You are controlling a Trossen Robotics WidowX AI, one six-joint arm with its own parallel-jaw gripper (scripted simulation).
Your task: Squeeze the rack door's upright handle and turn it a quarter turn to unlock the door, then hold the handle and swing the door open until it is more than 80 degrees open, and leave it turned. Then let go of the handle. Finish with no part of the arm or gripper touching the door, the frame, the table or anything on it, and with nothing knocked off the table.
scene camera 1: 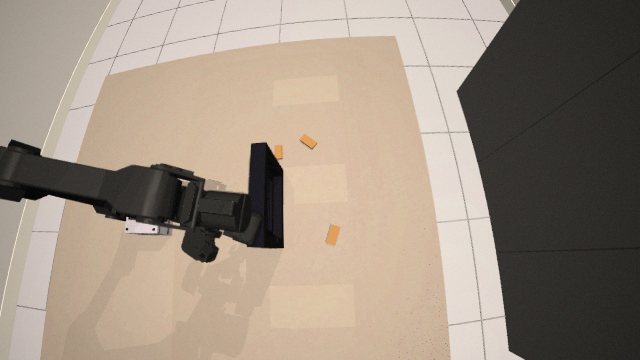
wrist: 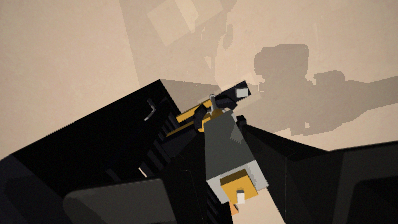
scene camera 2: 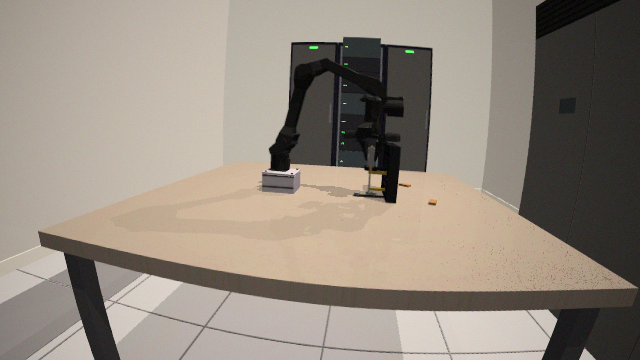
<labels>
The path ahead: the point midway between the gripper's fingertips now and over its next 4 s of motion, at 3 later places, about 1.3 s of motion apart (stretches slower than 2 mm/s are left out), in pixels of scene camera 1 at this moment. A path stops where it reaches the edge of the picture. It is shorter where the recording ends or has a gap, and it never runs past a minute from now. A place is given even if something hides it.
My gripper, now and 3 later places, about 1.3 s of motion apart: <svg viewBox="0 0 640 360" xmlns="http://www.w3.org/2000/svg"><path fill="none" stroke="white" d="M232 221L220 214L203 189L203 160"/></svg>
</labels>
